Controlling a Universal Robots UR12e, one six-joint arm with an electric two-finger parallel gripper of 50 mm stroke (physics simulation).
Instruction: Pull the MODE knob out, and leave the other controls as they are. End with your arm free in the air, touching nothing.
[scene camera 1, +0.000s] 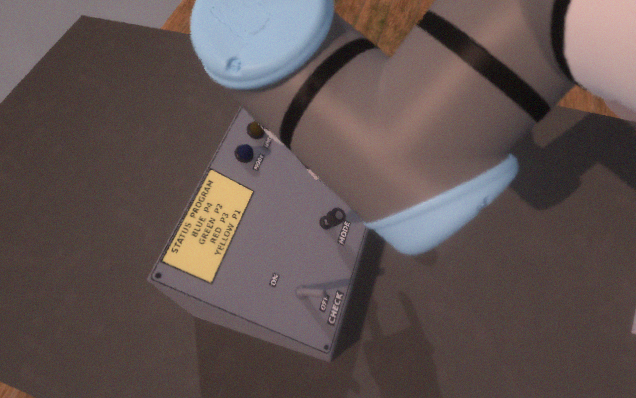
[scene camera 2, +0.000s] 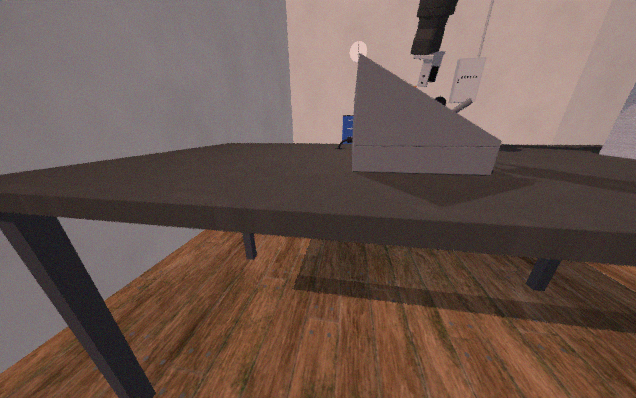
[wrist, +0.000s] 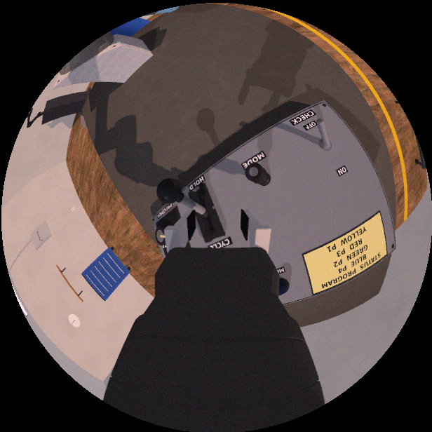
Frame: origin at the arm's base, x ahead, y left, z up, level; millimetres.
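Where they show: gripper, fingertip midpoint: (scene camera 2: 426, 83).
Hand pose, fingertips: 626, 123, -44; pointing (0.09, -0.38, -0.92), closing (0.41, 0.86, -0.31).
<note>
After its pixels a point has its place, as x, y, z.
The black MODE knob (scene camera 1: 332, 218) {604, 181, -93} (wrist: 257, 173) stands up from the sloped grey control box (scene camera 1: 285, 240) {654, 240, -111} (scene camera 2: 400, 120) {682, 381, -139} (wrist: 295, 200), beside its MODE label. My gripper (scene camera 2: 428, 81) {626, 123, -44} (wrist: 217, 218) is open, with nothing between its fingers. It hangs above the panel, near the CYCLE end of the lever slot, to the side of the MODE knob and apart from it. In scene camera 1 my arm hides the gripper. The ball-topped lever (wrist: 169, 190) leans toward HOLD. The CHECK toggle (scene camera 1: 311, 291) {580, 289, -111} (wrist: 325, 134) leans toward OFF.
A yellow status chart (scene camera 1: 207, 225) {745, 291, -55} (wrist: 345, 252) lies on the panel. A blue lamp (scene camera 1: 244, 153) {761, 170, -40} (wrist: 283, 286) is near it. The PROGRAM dial is partly hidden behind a finger in the wrist view. The box stands on a dark table (scene camera 1: 100, 150) {1164, 213, -233} (scene camera 2: 200, 180) {991, 544, -233} (wrist: 175, 80).
</note>
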